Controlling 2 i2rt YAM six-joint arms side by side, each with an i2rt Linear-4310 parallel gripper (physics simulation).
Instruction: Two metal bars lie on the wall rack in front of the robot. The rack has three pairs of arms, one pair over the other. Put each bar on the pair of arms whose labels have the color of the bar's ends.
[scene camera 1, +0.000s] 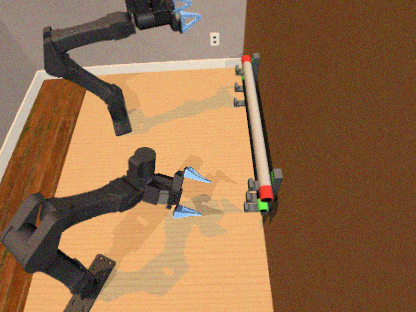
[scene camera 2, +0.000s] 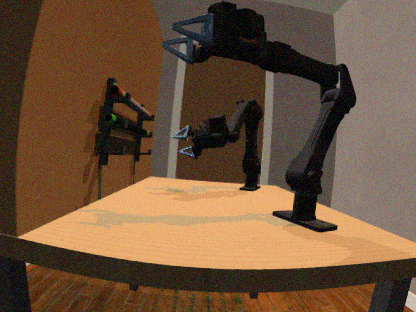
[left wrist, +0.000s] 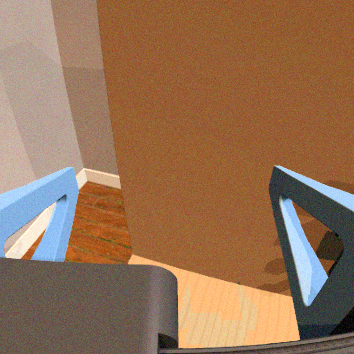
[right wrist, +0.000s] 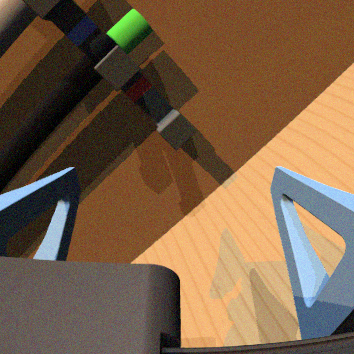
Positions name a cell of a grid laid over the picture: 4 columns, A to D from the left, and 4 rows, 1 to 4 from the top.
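Note:
Brown wall (scene camera 1: D2), (scene camera 2: A1), (left wrist: C2), (right wrist: C1). Right gripper (scene camera 1: B3), (right wrist: B3). Left gripper (scene camera 2: B1), (left wrist: B3).

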